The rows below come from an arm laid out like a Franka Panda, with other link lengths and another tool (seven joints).
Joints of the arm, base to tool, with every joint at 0 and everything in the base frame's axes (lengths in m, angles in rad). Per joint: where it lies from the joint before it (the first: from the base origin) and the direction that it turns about. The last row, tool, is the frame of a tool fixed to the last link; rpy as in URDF.
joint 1: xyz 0 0 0.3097 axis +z
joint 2: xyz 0 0 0 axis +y
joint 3: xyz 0 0 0.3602 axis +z
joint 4: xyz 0.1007 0 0 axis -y
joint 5: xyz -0.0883 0 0.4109 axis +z
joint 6: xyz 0 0 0 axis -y
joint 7: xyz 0.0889 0 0 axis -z
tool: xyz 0.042 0.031 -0.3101 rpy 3.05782 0 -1.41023
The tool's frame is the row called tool.
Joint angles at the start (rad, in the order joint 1, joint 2, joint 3, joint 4, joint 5, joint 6, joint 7):
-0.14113 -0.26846 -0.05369 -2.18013 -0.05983 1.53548 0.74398
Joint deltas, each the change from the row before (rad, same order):
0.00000 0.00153 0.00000 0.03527 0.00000 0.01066 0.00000
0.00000 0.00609 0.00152 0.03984 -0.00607 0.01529 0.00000
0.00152 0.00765 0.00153 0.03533 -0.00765 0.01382 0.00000
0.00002 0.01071 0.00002 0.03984 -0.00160 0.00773 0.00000
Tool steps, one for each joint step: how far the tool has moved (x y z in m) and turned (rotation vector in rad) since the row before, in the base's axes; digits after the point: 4 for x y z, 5 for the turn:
0.0169 -0.0034 0.0152 -0.00839 -0.04359 -0.00005
0.0194 -0.0051 0.0163 -0.01551 -0.04697 0.00337
0.0170 -0.0043 0.0141 -0.01562 -0.03929 0.00525
0.0161 -0.0037 0.0147 -0.00883 -0.03584 0.00037

